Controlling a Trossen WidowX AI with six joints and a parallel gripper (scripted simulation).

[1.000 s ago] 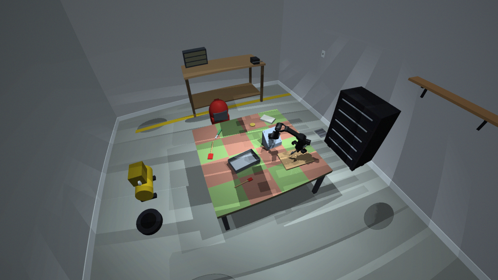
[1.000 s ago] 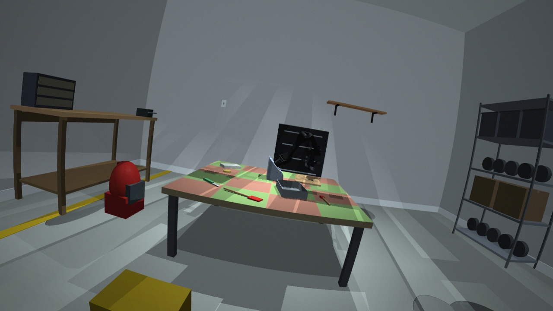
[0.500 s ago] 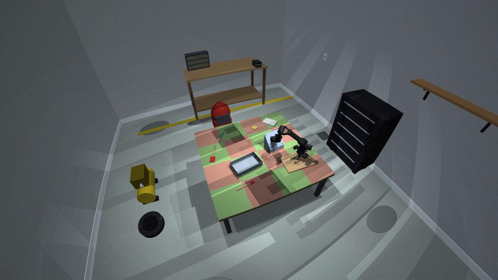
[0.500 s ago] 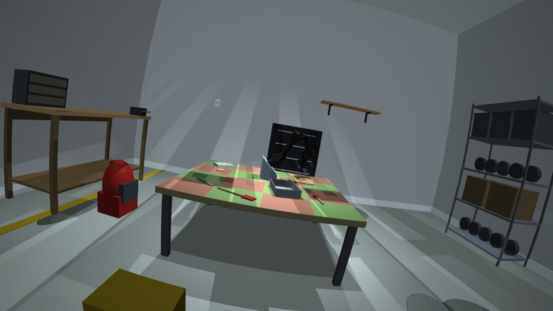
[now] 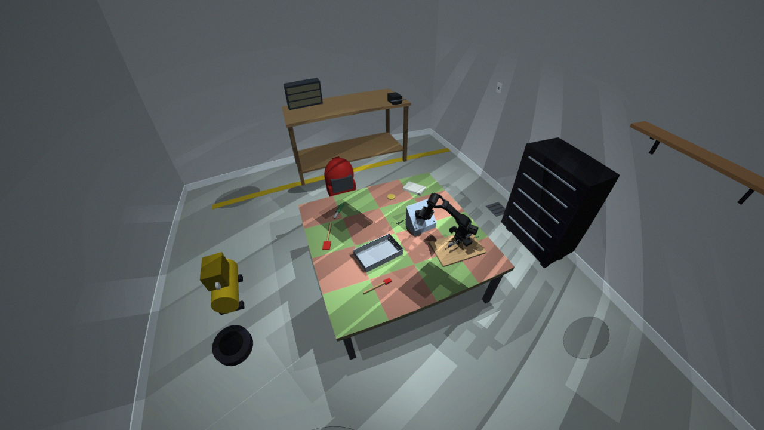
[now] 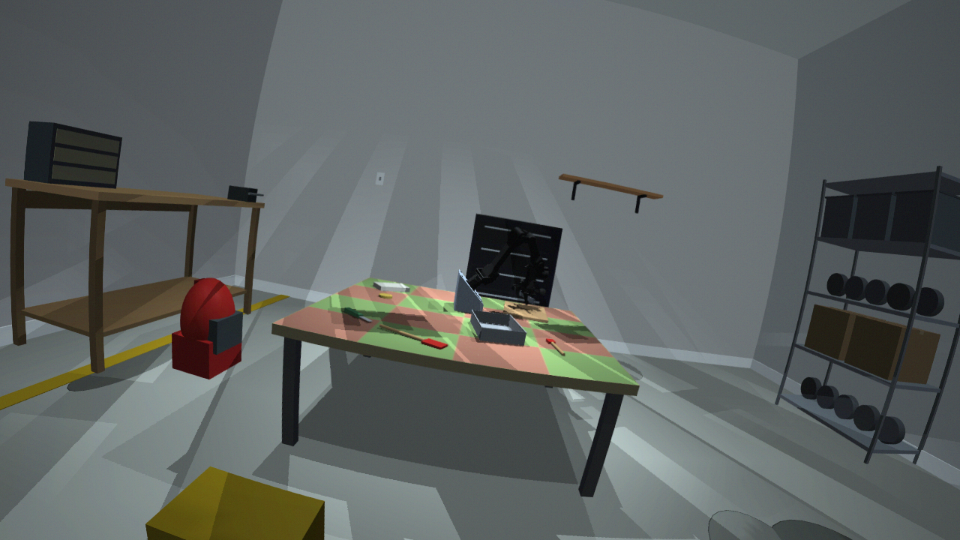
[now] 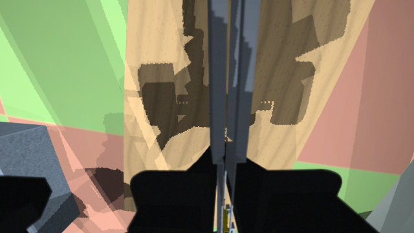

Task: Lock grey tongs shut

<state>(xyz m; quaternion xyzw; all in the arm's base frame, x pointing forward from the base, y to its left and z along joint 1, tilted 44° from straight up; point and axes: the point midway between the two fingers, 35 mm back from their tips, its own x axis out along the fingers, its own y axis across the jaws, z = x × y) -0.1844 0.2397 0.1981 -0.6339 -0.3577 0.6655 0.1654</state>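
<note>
Now: the wooden board 4 cm below my gripper tip. The rest, counted from my gripper tip: yellow disc (72 cm to the right, 26 cm ahead, 4 cm below); grey roasting tin (56 cm ahead, 14 cm to the right, 2 cm below); white block (77 cm to the right, 3 cm below, 2 cm ahead).
</note>
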